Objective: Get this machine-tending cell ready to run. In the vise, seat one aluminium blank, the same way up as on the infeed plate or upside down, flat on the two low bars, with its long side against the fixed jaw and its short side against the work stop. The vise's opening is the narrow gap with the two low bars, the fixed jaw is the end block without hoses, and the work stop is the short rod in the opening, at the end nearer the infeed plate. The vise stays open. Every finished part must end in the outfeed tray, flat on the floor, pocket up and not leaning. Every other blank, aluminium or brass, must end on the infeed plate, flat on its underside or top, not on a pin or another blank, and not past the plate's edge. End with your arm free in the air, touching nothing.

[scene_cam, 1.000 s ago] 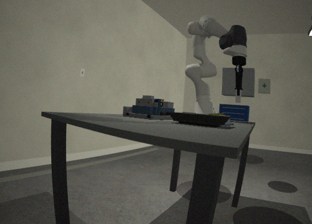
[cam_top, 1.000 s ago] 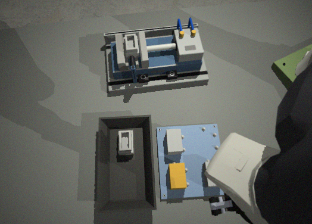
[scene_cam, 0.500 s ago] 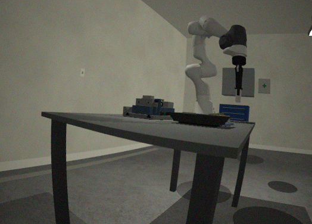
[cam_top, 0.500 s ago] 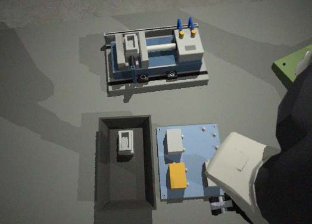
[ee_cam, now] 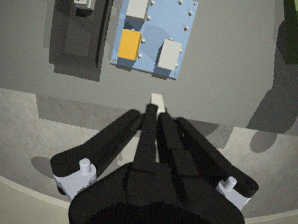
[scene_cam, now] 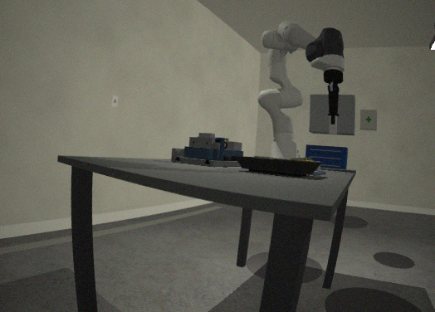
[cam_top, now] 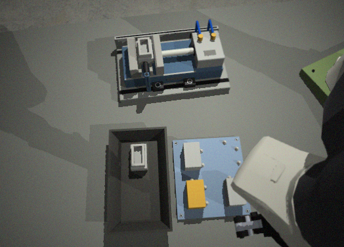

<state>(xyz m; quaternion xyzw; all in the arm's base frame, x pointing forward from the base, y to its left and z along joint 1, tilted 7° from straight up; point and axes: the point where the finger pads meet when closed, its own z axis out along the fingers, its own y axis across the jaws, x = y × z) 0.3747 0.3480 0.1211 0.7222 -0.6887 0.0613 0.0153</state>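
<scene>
The work stop lies 17 cm ahead of my hand, 38 cm to the right of it and 9 cm below it. From my hand the other things lie so: hose block: 1 cm ahead, 44 cm to the right, 10 cm below; then moving jaw: 14 cm ahead, 43 cm to the right, 10 cm below; then brass blank: 8 cm ahead, 8 cm to the right, 15 cm below.
</scene>
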